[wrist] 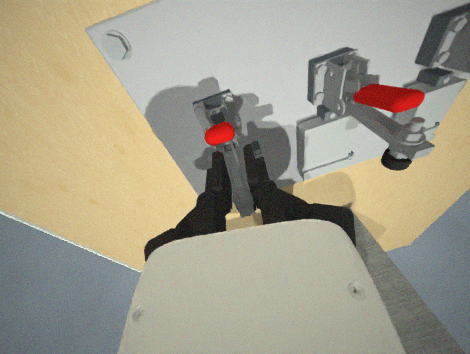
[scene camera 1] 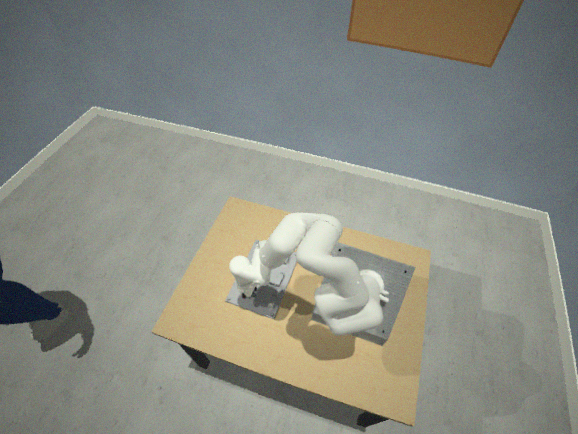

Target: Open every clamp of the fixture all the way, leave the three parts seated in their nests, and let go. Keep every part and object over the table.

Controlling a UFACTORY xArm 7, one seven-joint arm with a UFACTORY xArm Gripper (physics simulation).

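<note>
The grey fixture plate [scene camera 1: 267, 309] [wrist: 165, 55] lies on the table. In the wrist view, the nearest clamp's red handle [wrist: 220, 134] stands just beyond my fingertips, and its raised grey arm [wrist: 241, 187] runs back between my fingers. My gripper [scene camera 1: 248, 294] [wrist: 236, 160] is shut on that arm. To the right, a second clamp with a red handle [wrist: 390, 97] has its arm raised, with a black tip [wrist: 396, 159] over the table. A light grey block [wrist: 325, 147] sits beside its base. A third clamp [wrist: 447, 37] is partly cut off at the upper right. The robot arm hides much of the fixture in the scene view.
The wooden table [scene camera 1: 210, 320] [wrist: 65, 125] carries the grey mounting plate [scene camera 1: 372, 256] [wrist: 395, 285] under my arm's base. The plate's bolt [wrist: 116, 45] is at its corner. Part of a person in dark blue [scene camera 1: 22, 302] shows at the far left, away from the table.
</note>
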